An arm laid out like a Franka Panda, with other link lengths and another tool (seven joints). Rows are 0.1 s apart.
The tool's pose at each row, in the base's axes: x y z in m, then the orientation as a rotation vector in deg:
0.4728 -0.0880 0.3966 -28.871 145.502 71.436
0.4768 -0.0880 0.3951 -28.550 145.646 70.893
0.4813 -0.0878 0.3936 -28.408 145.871 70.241
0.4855 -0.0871 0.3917 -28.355 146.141 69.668
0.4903 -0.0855 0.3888 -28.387 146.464 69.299
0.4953 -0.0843 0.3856 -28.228 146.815 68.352
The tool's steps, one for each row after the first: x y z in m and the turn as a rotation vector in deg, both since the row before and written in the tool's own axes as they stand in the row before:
-0.0030 -0.0027 0.0012 0.427 -0.148 0.097
-0.0035 -0.0028 0.0015 0.491 -0.028 0.011
-0.0032 -0.0027 0.0021 0.434 0.067 0.005
-0.0035 -0.0031 0.0035 0.294 0.193 0.037
-0.0035 -0.0036 0.0034 0.710 0.009 0.008

